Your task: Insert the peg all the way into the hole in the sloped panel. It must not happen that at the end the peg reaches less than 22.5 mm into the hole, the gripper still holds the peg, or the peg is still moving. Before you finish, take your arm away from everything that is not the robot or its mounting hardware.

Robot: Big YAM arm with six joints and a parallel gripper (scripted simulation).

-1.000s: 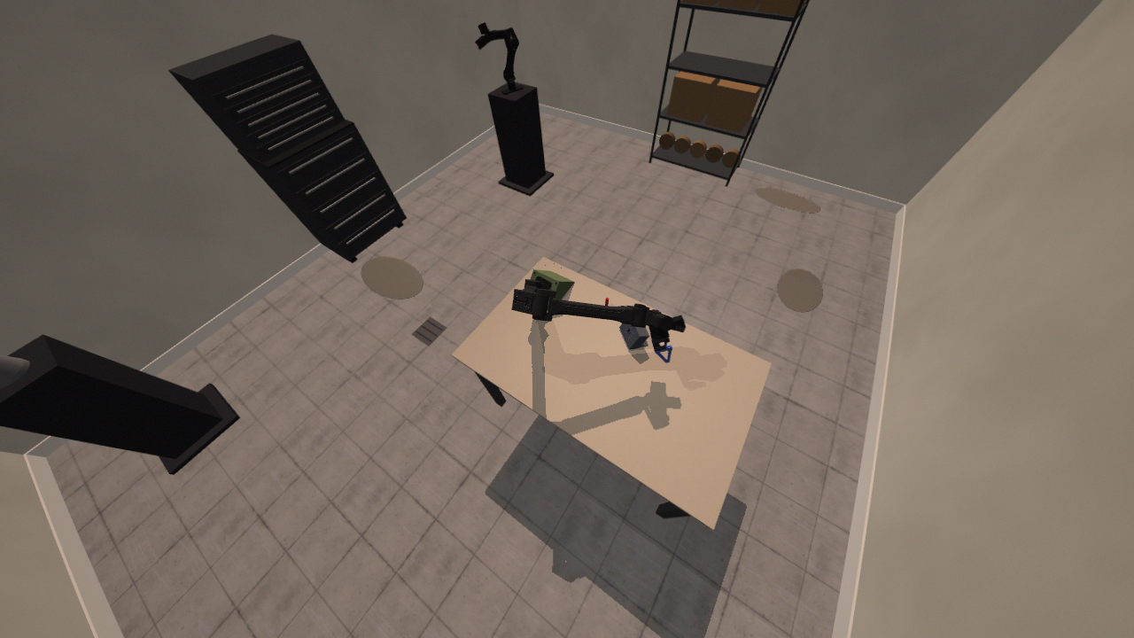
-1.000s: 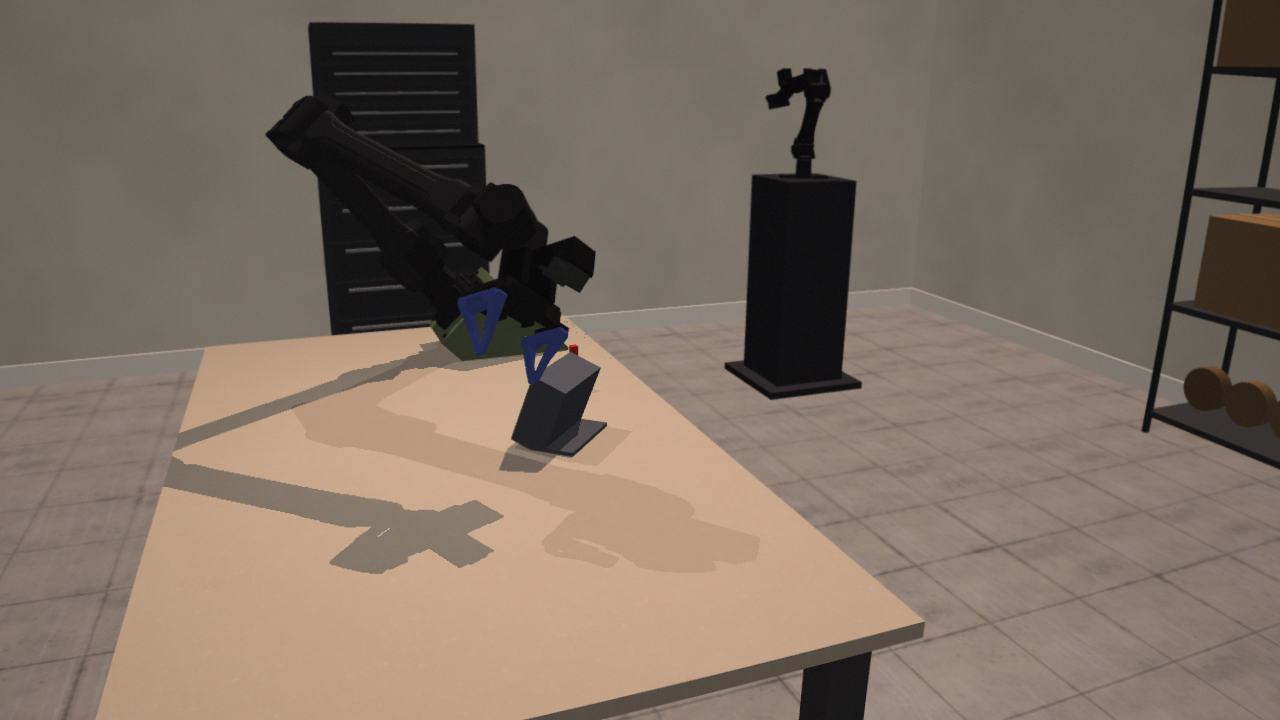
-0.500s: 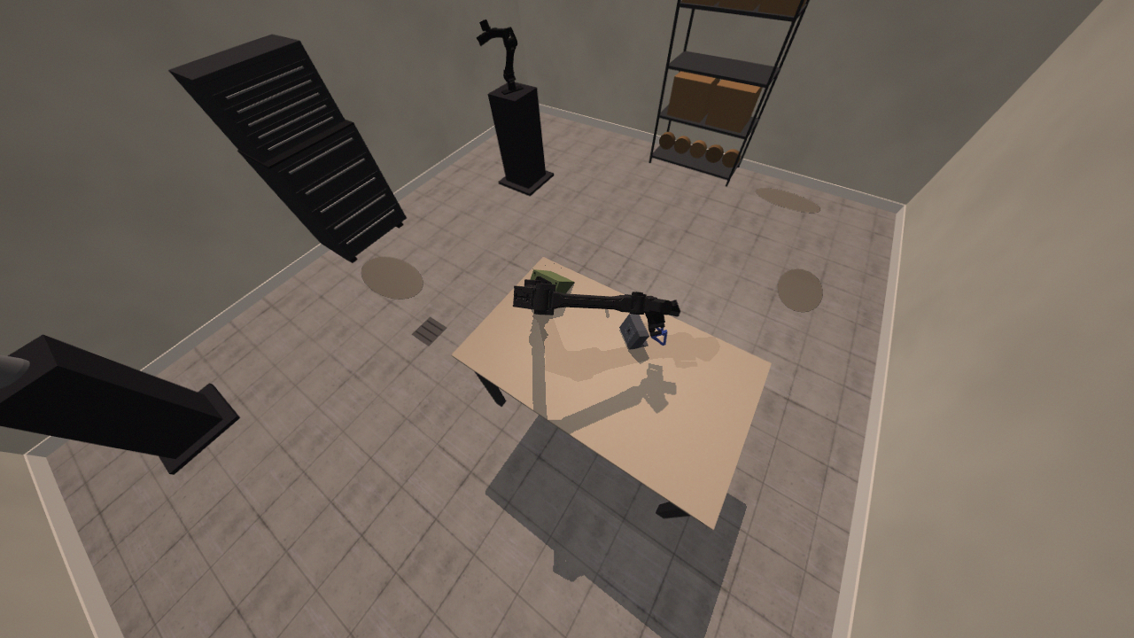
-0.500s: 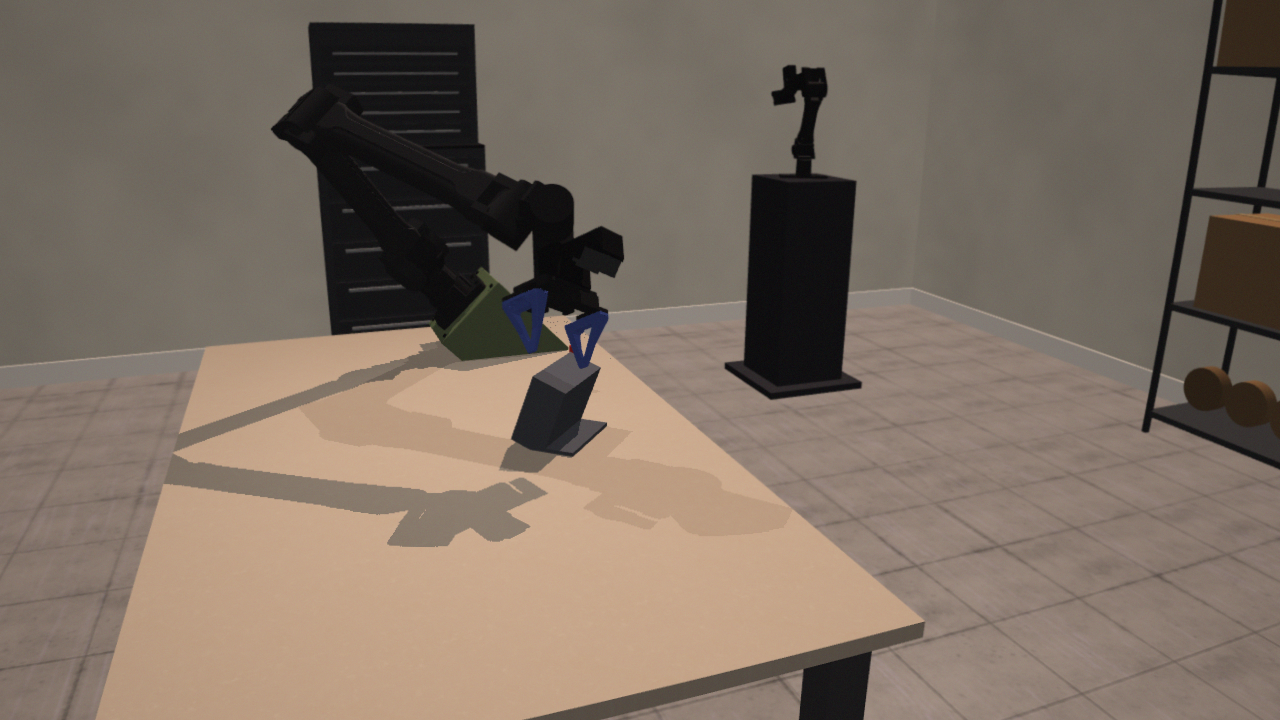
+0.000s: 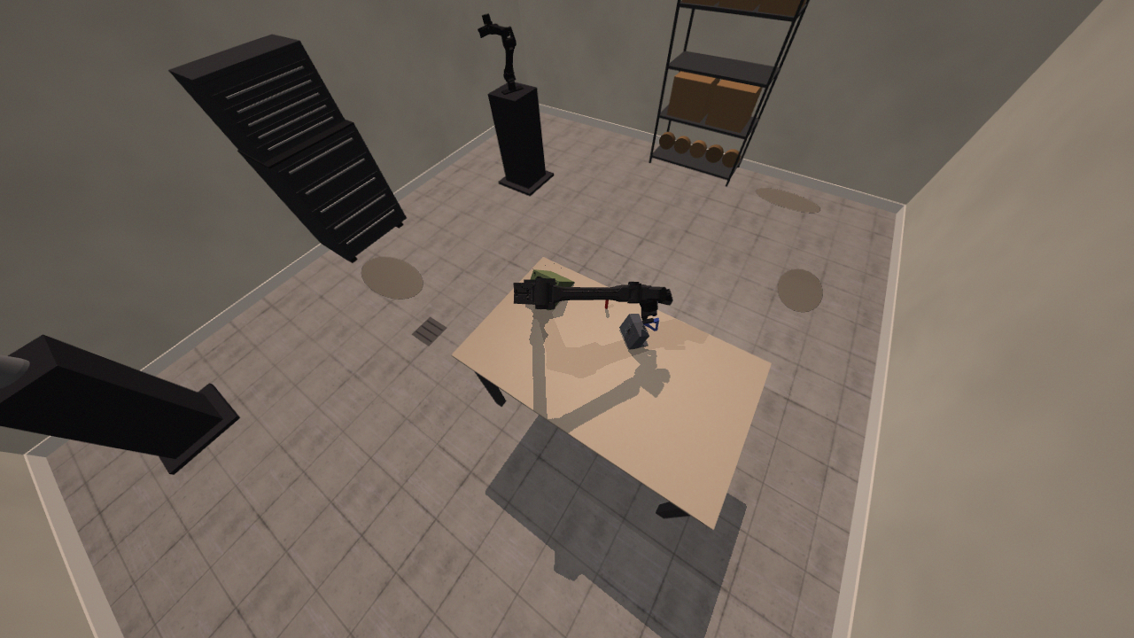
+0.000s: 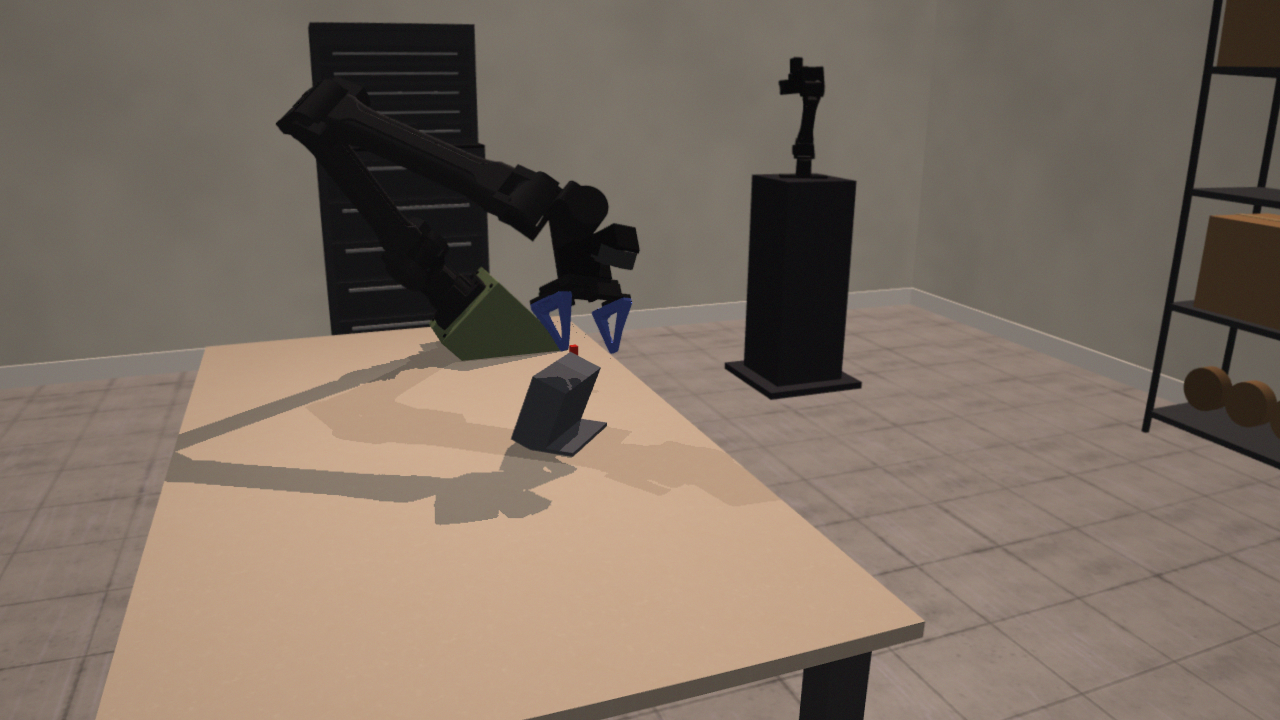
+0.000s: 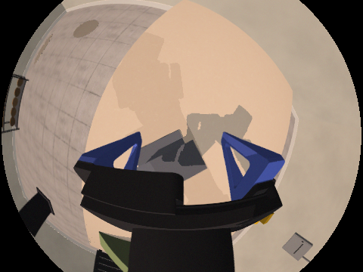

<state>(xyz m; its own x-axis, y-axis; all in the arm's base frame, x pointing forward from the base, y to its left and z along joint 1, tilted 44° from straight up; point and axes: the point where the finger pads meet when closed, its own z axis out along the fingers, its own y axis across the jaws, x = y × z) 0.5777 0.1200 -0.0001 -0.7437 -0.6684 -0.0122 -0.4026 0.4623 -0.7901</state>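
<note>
The red peg is 270 mm behind my hand, 120 mm below it and 50 mm to the left of it. Also, from my hand: flat base plate: 160 mm below, 60 mm behind, 10 mm to the right.
</note>
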